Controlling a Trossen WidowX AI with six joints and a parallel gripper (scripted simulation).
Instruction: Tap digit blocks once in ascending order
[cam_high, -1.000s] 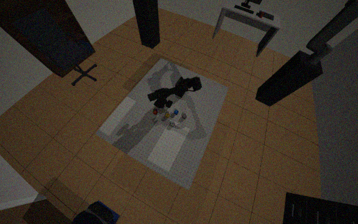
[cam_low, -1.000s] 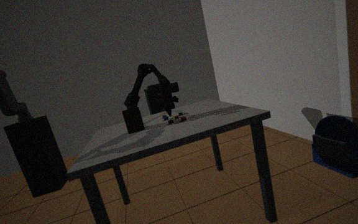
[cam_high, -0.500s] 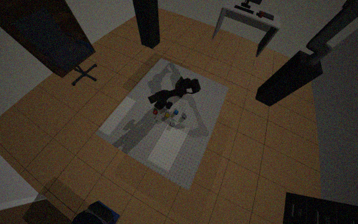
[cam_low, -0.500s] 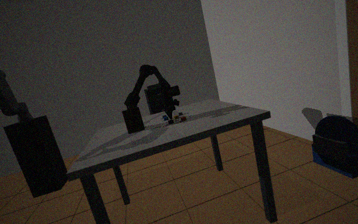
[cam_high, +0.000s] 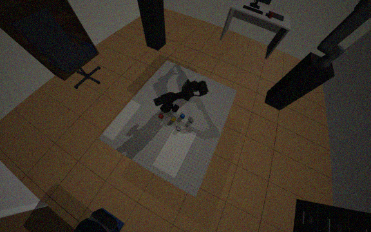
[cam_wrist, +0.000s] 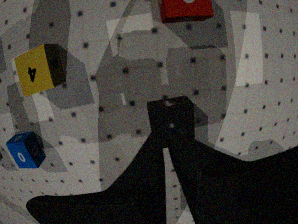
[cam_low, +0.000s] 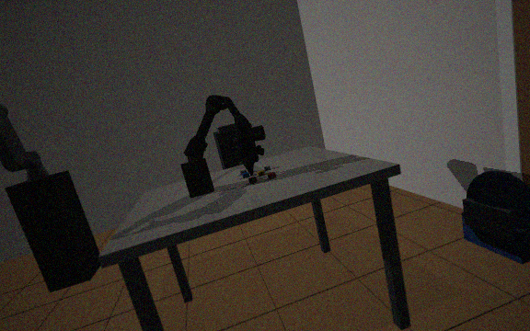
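Now: the black block 10 mm to the right of my gripper tip and 20 mm below it. Round my gripper tip: blue block: 20 mm behind, 140 mm to the left, 20 mm below; then red block: 90 mm ahead, 30 mm to the right, 20 mm below; then yellow block: 50 mm ahead, 90 mm to the left, 20 mm below.
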